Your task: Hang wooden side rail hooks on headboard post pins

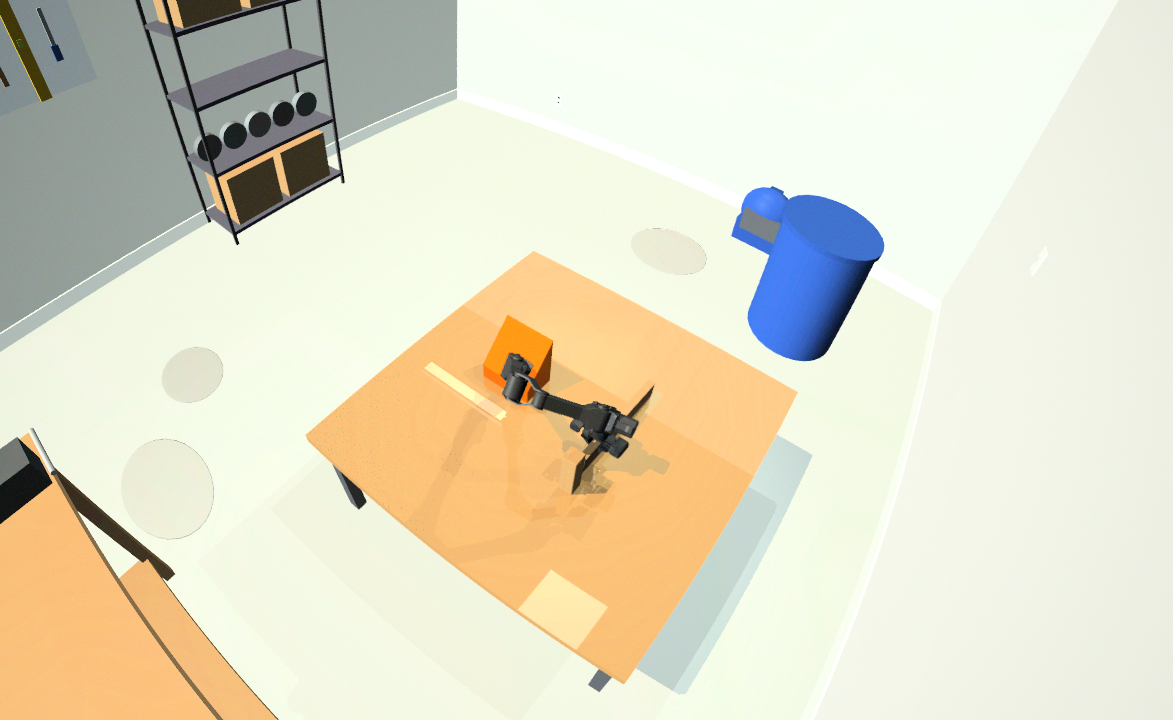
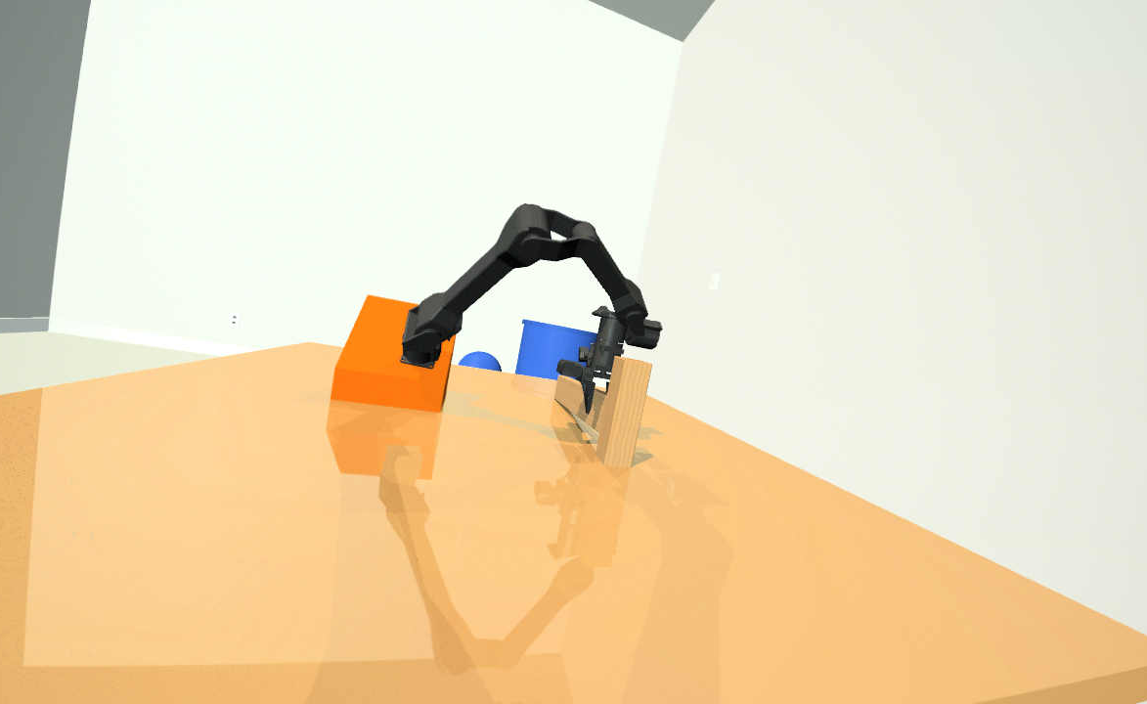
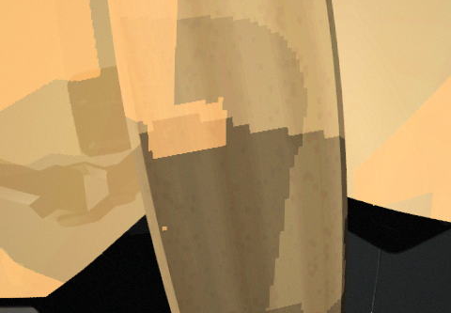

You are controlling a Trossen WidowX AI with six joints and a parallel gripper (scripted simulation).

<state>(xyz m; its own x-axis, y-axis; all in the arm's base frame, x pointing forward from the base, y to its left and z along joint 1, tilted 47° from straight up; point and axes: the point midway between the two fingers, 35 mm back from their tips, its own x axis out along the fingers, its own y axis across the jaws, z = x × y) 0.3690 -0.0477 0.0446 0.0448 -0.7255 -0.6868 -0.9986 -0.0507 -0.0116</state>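
My gripper tip is now 140 mm to the left of the headboard post and 40 mm below it.
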